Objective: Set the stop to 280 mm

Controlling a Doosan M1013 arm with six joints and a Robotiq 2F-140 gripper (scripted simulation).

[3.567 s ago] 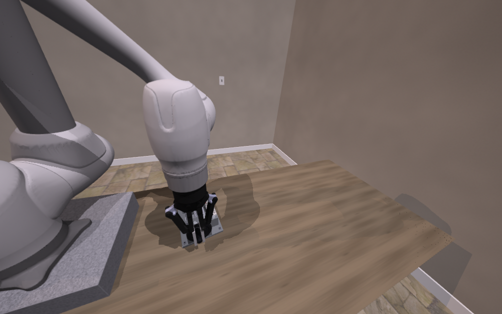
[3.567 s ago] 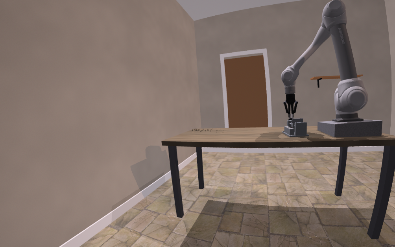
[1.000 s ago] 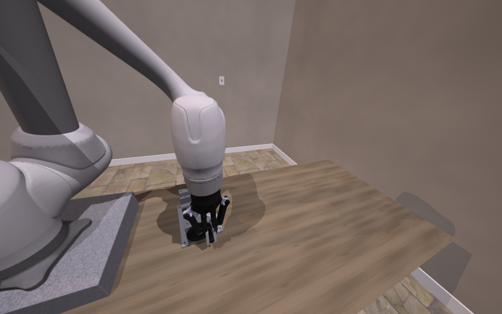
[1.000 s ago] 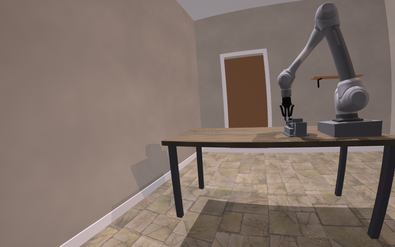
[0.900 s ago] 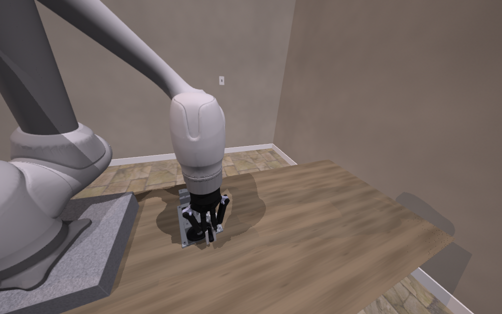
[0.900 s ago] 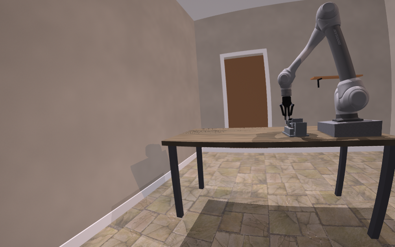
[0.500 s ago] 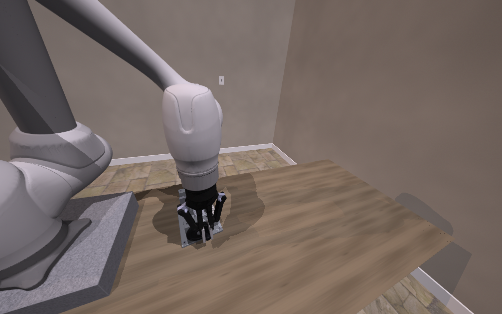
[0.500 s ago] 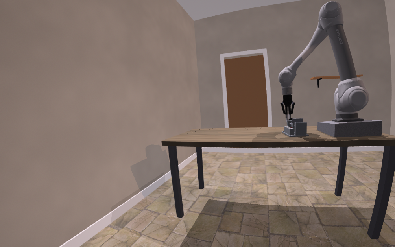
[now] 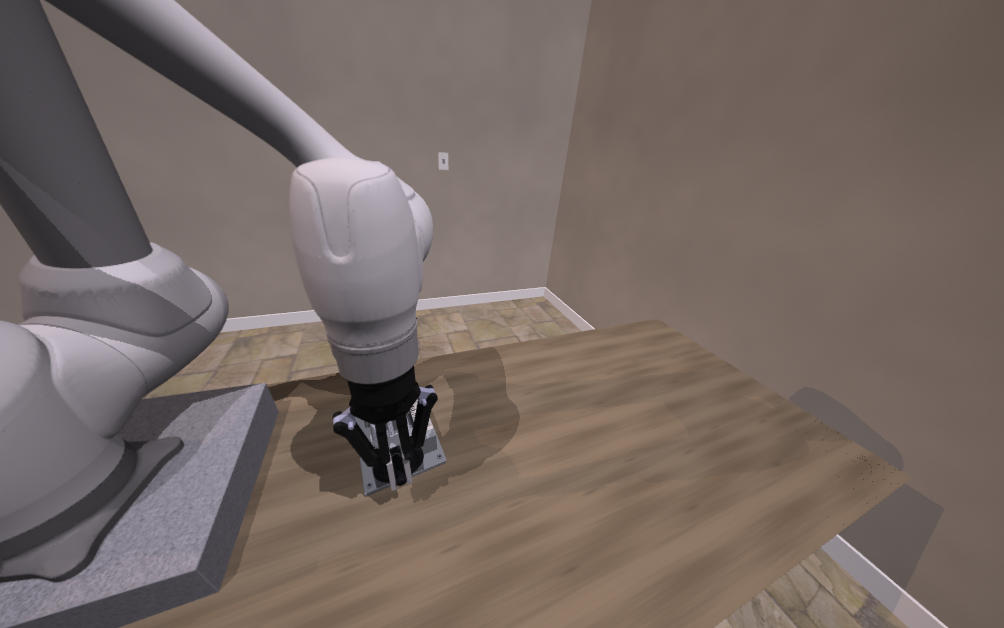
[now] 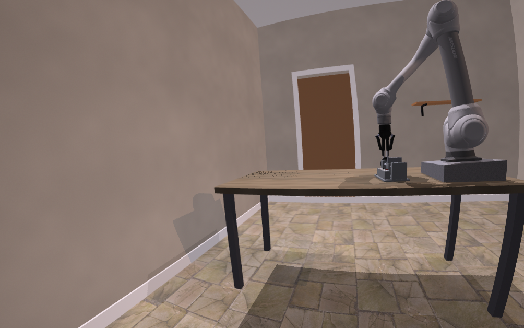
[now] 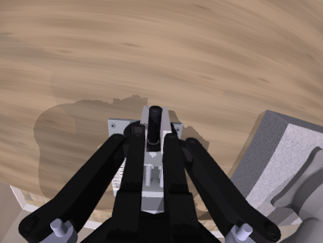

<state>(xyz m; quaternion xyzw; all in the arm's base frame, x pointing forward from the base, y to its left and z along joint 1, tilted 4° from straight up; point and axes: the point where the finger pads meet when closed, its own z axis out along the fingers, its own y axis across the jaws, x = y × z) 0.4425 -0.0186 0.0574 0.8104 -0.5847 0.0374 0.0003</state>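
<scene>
My gripper is now 2 cm to the right of the handwheel and 2 cm above it.
</scene>
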